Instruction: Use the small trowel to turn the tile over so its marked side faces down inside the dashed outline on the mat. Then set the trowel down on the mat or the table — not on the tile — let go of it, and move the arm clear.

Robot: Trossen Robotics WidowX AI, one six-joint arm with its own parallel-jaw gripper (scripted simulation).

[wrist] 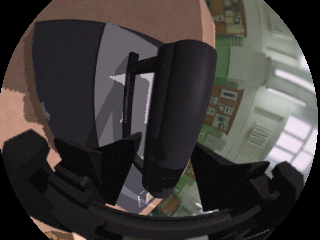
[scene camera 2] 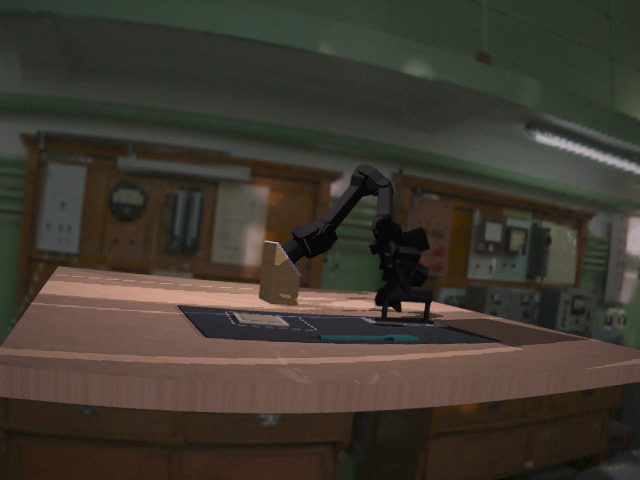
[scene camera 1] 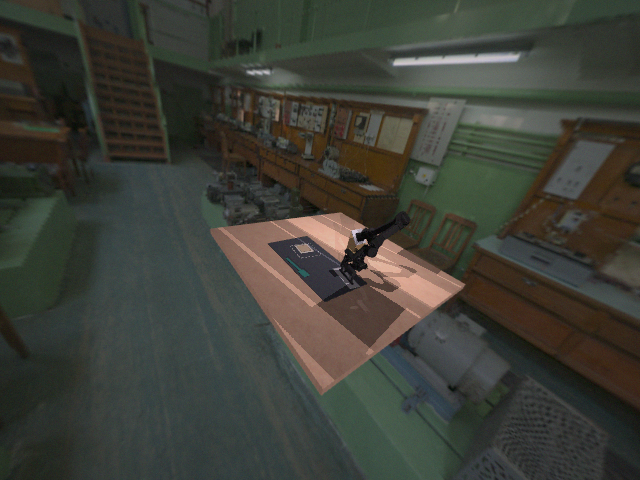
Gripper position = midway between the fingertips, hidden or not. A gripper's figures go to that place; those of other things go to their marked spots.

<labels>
The gripper [wrist: 165, 139]: 10 cm from the lens. A dark mat [wrist: 65, 57] is 10 cm from the lens.
</labels>
